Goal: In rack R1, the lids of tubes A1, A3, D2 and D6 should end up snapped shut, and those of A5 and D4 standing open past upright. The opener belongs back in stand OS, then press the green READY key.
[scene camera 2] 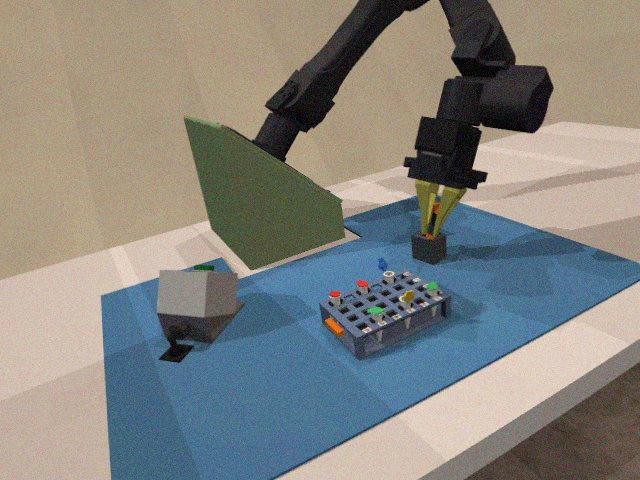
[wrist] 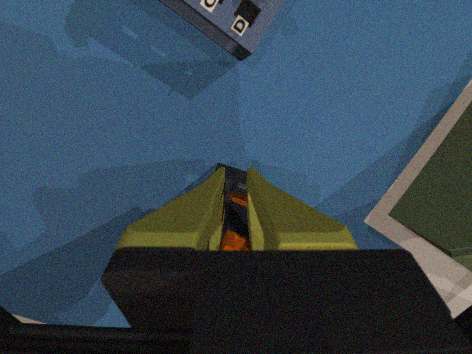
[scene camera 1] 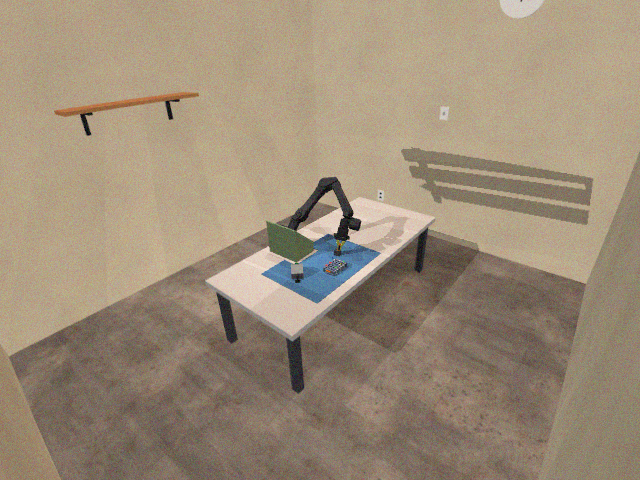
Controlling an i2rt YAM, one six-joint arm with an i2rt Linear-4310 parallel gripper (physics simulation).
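Places are measured from the arm's base along level axes (x ahead, y right, z down), in centimetres.
Pixels of known places: gripper, between the fingertips: (scene camera 2: 429,235) (wrist: 236,176) (scene camera 1: 338,250); arm's base, origin of its link: (scene camera 2: 264,158) (scene camera 1: 290,231).
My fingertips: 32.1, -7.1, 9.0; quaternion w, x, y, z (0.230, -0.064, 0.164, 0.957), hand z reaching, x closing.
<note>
For each thing: its middle in the pictures, then the offset to it from my fingertips, as dx, dy, dz. "spot": a spot on its surface instead. Level surfaces: height alone.
- opener, middle of its body: (wrist: 238,216) (scene camera 2: 433,229) -1.3, -2.3, +0.2
- Rack R1, middle of its body: (scene camera 2: 380,300) (scene camera 1: 334,265) +4.9, +13.9, +2.0
- blue lid, middle of its body: (scene camera 2: 383,265) +1.7, +10.1, +0.0
- yellow lid, middle of its body: (scene camera 2: 408,297) +9.0, +13.3, +0.0
- grey box, a spot on its surface: (scene camera 2: 180,291) (scene camera 1: 296,268) spot: -10.2, +32.2, -1.4
- small black piece, a spot on its surface: (scene camera 2: 176,353) spot: -7.4, +35.3, +4.7
- blue mat, height of its surface: dz +4.9
My gripper (scene camera 1: 338,250) (scene camera 2: 432,233) (wrist: 236,176) points down, shut on the opener (scene camera 2: 435,208) (wrist: 235,242), a black tool with orange parts. The opener stands upright in the dark stand OS (scene camera 2: 429,249); its lower end is hidden. Rack R1 (scene camera 2: 360,347) (wrist: 220,36) holds several tubes. In scene camera 2, two red lids (scene camera 2: 334,294) (scene camera 2: 361,283) lie over far-row tubes, and a blue lid (scene camera 2: 382,264) stands open behind its tube. A yellow lid (scene camera 2: 408,296) is raised; two near-row green lids (scene camera 2: 375,310) (scene camera 2: 432,285) look tilted. A green key (scene camera 2: 203,267) shows atop the grey box.
The grey box (scene camera 1: 296,269) (scene camera 2: 180,291) stands left of the rack, with a small black piece (scene camera 2: 176,353) at its foot. A tall green panel (scene camera 1: 289,241) (scene camera 2: 268,206) rises behind the rack, near the arm's base. A blue mat (scene camera 2: 258,403) lies under the rack and stand.
</note>
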